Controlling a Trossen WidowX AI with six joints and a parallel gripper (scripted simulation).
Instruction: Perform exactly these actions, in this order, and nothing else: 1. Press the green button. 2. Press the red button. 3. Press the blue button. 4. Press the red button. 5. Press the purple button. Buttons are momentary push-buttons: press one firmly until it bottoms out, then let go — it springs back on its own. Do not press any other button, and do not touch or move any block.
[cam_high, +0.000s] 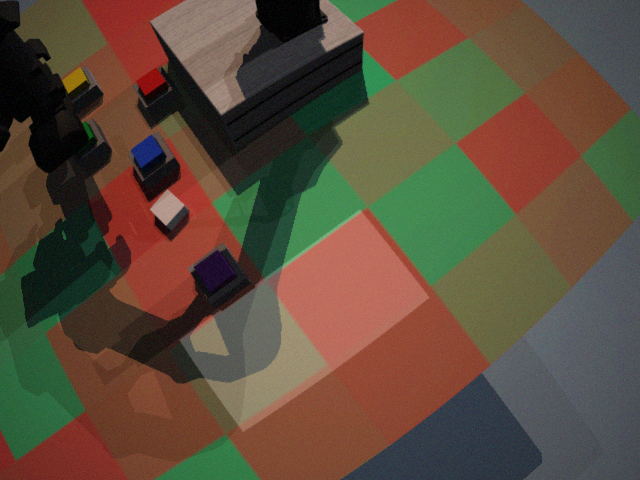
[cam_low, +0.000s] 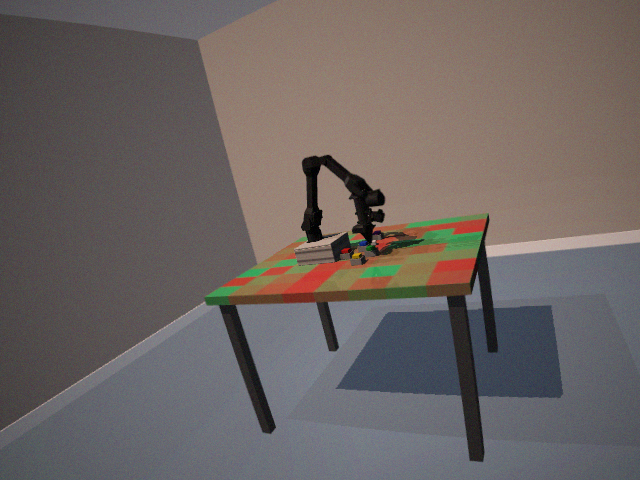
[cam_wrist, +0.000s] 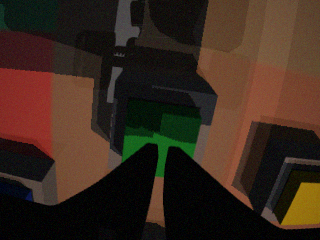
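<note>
Now: the green button 20 mm below my gripper tip. From my gripper tip the other things lie so: red button (120 mm behind, 20 mm below); then blue button (70 mm behind, 90 mm to the left, 20 mm below); then yellow button (30 mm behind, 100 mm to the right, 20 mm below).
</note>
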